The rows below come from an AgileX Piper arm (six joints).
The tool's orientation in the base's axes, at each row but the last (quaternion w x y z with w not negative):
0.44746 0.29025 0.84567 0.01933
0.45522 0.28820 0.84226 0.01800
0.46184 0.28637 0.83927 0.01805
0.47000 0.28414 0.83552 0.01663
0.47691 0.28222 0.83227 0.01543
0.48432 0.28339 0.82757 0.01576
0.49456 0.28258 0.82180 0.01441
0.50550 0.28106 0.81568 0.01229
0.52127 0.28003 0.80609 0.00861
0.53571 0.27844 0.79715 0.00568
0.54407 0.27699 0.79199 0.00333
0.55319 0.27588 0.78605 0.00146
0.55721 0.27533 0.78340 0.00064
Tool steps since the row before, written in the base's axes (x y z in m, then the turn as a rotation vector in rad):
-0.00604 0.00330 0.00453 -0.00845 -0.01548 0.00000
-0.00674 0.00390 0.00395 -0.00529 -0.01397 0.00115
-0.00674 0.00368 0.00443 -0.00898 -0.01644 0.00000
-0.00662 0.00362 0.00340 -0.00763 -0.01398 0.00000
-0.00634 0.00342 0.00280 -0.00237 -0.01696 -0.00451
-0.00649 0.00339 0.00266 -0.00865 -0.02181 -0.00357
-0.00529 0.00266 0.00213 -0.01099 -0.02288 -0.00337
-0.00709 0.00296 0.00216 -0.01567 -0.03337 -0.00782
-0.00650 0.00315 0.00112 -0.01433 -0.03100 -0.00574
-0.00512 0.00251 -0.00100 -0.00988 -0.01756 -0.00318
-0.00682 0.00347 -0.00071 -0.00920 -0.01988 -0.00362
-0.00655 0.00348 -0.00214 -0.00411 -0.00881 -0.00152
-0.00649 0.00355 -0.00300 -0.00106 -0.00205 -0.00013
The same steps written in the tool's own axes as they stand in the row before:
0.00090 0.00121 -0.00810 -0.00422 -0.01686 -0.00298
0.00180 0.00124 -0.00845 -0.00566 -0.01379 -0.00154
0.00120 0.00125 -0.00869 -0.00450 -0.01790 -0.00320
0.00176 0.00100 -0.00802 -0.00383 -0.01522 -0.00272
0.00190 0.00081 -0.00745 -0.00376 -0.01666 0.00468
0.00194 0.00070 -0.00751 -0.00453 -0.02329 0.00030
0.00142 0.00050 -0.00611 -0.00438 -0.02519 -0.00145
0.00197 -0.00001 -0.00773 -0.00413 -0.03746 -0.00040
0.00246 0.00012 -0.00688 -0.00518 -0.03423 -0.00087
0.00337 -0.00043 -0.00469 -0.00252 -0.02014 -0.00204
0.00388 -0.00025 -0.00663 -0.00334 -0.02194 -0.00058
0.00492 -0.00054 -0.00593 -0.00155 -0.00971 -0.00032
0.00563 -0.00071 -0.00562 -0.00053 -0.00224 -0.00025

